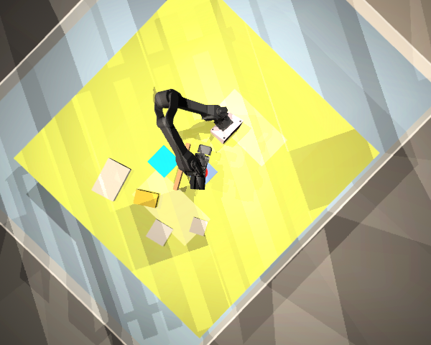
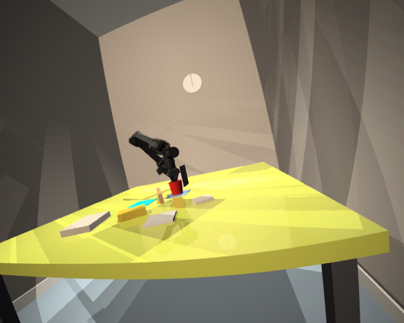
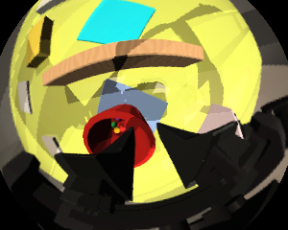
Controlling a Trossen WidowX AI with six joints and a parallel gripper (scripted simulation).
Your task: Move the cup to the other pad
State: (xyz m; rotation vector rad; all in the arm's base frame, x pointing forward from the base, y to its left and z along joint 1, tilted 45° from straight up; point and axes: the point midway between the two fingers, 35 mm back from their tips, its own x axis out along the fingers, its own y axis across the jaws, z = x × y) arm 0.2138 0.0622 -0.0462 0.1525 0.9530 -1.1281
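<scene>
Now: gripper tip 5 cm above the light blue pad, 2 cm to the right of it and 2 cm short of it. The rest, counted from my gripper tip: teal pad (15 cm to the right, 13 cm ahead, 5 cm below); orange bar (8 cm ahead, 6 cm to the right, 3 cm below); red cup (3 cm ahead, 2 cm to the left).
</scene>
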